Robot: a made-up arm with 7 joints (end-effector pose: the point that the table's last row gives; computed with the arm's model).
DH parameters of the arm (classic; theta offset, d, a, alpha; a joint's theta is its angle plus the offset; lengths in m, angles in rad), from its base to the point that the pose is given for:
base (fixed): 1.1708 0 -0.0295 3.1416
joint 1: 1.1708 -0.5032 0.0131 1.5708
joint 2: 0 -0.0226 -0.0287 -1.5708
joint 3: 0 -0.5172 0.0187 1.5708
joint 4: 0 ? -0.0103 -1.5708
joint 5: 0 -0.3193 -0.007 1.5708
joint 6: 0 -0.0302 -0.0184 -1.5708
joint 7: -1.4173 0 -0.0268 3.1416
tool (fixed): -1.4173 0.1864 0 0
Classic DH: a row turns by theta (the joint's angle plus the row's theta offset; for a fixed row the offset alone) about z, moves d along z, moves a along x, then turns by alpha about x.
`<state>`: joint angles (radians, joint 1 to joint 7).
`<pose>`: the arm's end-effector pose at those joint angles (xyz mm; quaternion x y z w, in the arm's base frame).
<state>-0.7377 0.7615 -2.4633 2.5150 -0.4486 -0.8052 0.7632</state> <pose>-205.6 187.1 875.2 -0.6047 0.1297 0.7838 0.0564</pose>
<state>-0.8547 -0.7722 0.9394 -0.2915 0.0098 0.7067 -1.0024</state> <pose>-461.7 -587.7 1169.6 0.2442 -0.1771 0.4745 0.8269</pose>
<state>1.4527 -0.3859 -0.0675 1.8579 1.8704 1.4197 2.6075</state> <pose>-126.8 -226.4 1085.0 0.3492 -0.4621 -0.2701 0.7691</pose>
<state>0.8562 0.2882 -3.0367 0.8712 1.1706 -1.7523 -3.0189</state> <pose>-147.9 -169.6 1295.7 0.6401 0.2155 -0.5527 0.4883</pose>
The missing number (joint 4, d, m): 0.0212
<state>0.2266 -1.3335 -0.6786 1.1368 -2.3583 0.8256 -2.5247</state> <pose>-633.0 436.2 877.3 -0.2231 -0.6078 -0.4285 0.6302</pose>
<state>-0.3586 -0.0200 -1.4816 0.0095 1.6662 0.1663 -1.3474</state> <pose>-24.4 -88.1 1522.2 0.0379 0.0622 0.6874 0.7226</pose>
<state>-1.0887 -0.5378 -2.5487 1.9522 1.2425 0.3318 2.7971</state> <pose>-483.1 -372.5 570.8 0.5986 -0.6846 -0.3276 0.2563</pose>
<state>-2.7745 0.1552 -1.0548 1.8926 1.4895 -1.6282 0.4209</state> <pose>-166.2 -337.4 1010.5 -0.2223 0.5793 -0.7398 0.2601</pose>
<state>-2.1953 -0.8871 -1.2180 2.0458 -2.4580 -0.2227 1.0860</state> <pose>-262.9 -305.5 734.2 0.6826 -0.2580 -0.6724 0.1235</pose>
